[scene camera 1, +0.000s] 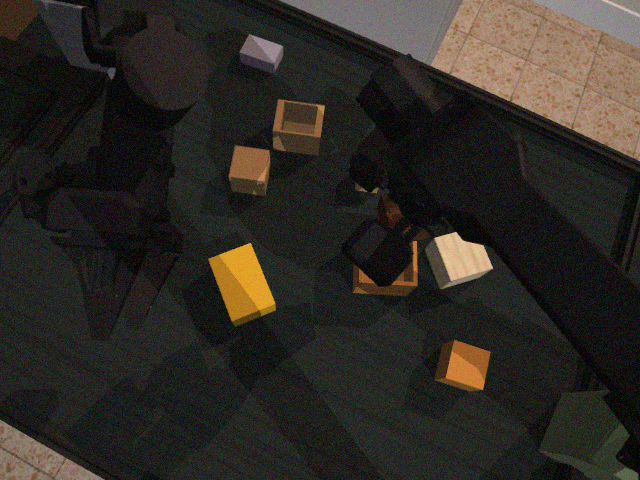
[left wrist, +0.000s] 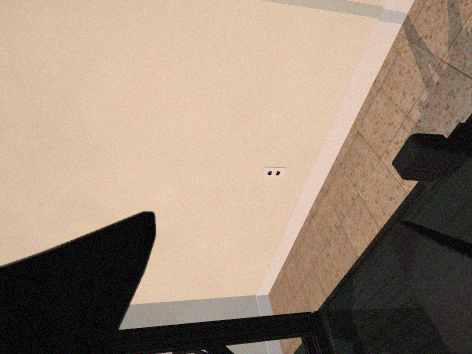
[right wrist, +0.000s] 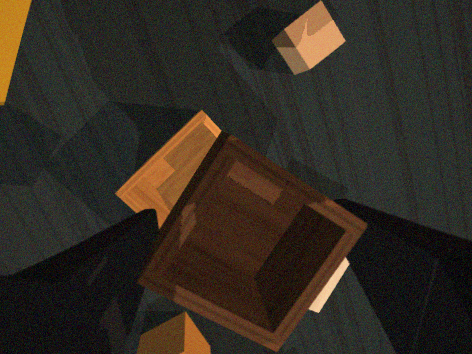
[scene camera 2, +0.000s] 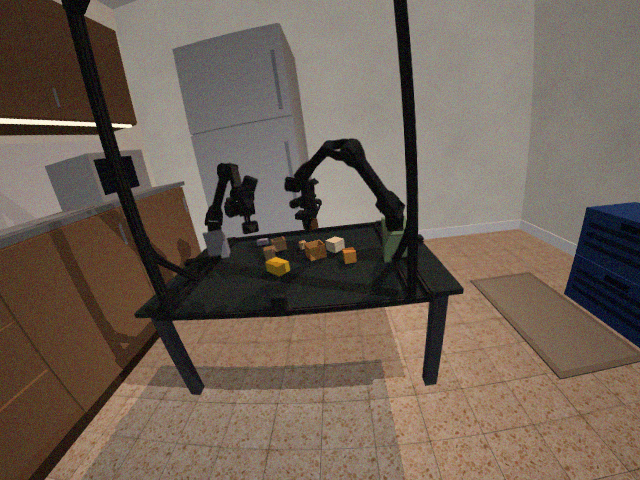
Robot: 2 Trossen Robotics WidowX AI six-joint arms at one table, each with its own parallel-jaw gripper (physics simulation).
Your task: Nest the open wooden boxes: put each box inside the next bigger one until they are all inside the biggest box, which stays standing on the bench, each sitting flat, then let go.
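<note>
My right gripper is shut on a dark brown open box and holds it in the air, tilted, over the orange open box. The orange box stands upright on the bench, partly hidden under the gripper. A tan open box stands upright farther back on the left. My left gripper is open and empty, raised near its base at the left; its wrist view shows only wall and floor.
Solid blocks lie around the dark bench: a cream block right beside the orange box, an orange cube, a yellow block, a tan cube, a lavender block, a small tan cube.
</note>
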